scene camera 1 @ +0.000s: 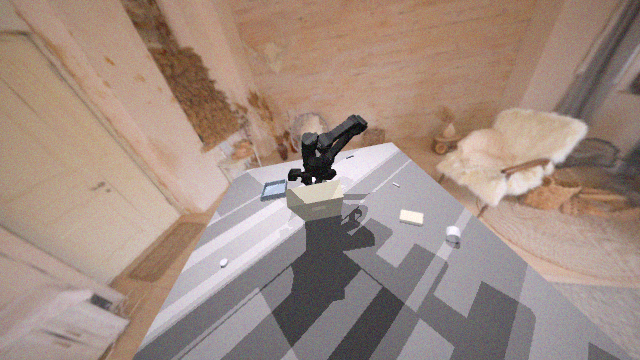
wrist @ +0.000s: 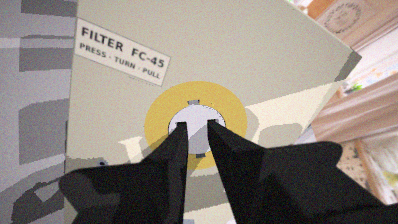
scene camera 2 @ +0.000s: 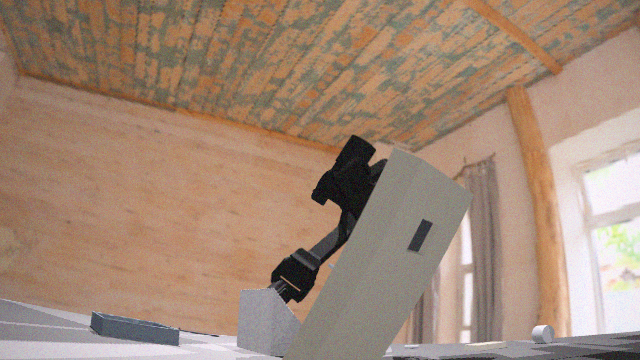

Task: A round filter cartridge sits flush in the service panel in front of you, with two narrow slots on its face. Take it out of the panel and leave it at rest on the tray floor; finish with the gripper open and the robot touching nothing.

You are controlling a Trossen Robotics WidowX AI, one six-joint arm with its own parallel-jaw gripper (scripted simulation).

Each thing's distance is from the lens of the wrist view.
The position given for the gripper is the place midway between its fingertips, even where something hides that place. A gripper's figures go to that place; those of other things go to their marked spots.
gripper (wrist: 196, 125): 11 cm
round filter cartridge (wrist: 196, 116): 10 cm
beige service panel (wrist: 269, 76): 11 cm
